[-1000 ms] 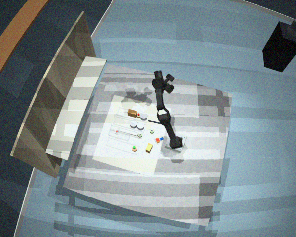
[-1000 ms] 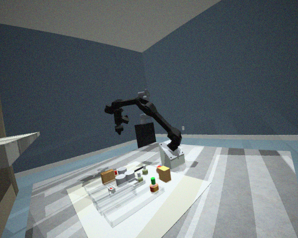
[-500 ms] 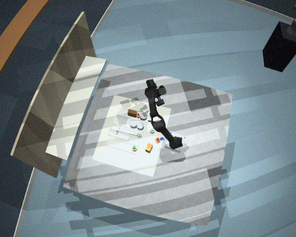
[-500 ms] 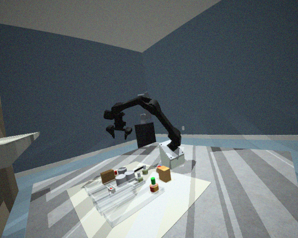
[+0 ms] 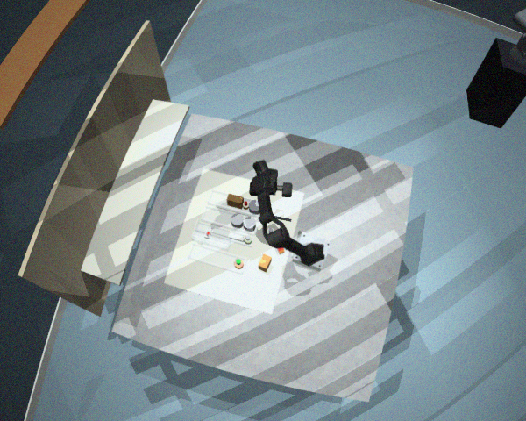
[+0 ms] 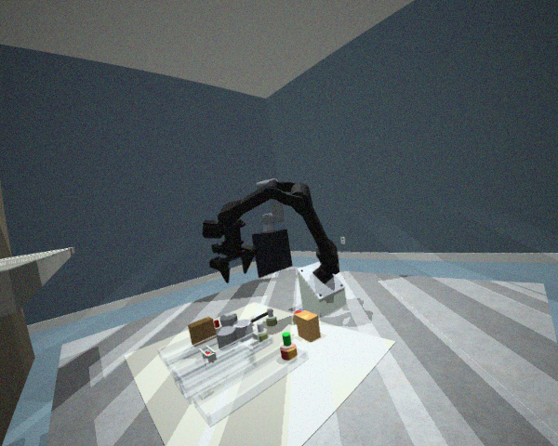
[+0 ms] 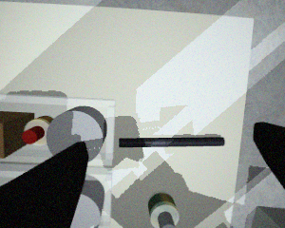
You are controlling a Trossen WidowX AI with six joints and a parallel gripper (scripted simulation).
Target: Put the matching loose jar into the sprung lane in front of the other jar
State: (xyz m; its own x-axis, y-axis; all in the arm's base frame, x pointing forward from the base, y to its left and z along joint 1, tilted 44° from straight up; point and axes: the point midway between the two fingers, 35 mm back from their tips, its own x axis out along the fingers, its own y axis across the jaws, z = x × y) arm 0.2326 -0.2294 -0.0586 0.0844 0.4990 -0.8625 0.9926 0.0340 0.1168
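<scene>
My gripper tip is 16 cm above the black rod, 5 cm to the right of it and 4 cm past it. Also, from my gripper tip: red mark: 26 cm ahead, 22 cm to the left, 10 cm below; clear lane rack: 22 cm ahead, 21 cm to the left, 15 cm below.
</scene>
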